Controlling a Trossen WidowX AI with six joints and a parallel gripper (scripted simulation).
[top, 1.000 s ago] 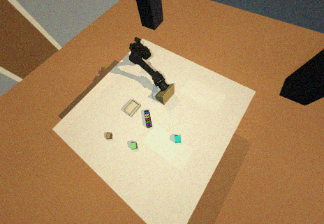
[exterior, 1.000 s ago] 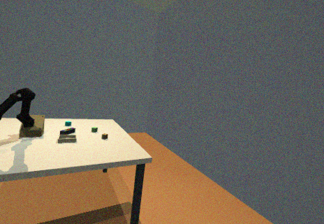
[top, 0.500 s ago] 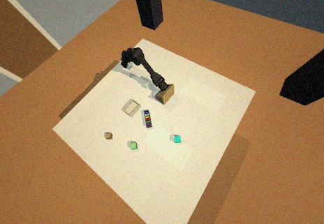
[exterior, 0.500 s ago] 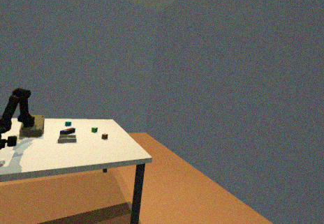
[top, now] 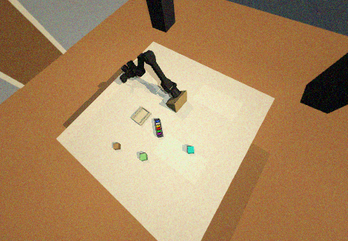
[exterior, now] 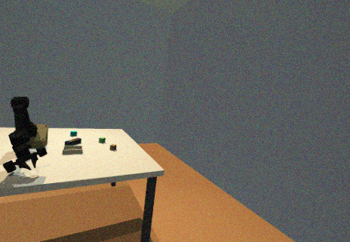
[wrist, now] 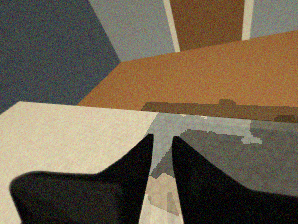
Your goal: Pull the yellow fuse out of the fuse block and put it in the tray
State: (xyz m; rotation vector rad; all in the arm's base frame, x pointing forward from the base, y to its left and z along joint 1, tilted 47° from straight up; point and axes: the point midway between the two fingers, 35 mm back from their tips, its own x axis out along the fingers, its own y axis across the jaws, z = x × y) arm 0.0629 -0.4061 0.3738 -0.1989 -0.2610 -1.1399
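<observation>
Now: gripper tip 580 mm to the right of the yellow fuse, 200 mm short of it and 30 mm above it. From my gripper tip the other things lie so: tray 390 mm to the left, 200 mm ahead, 50 mm below.
</observation>
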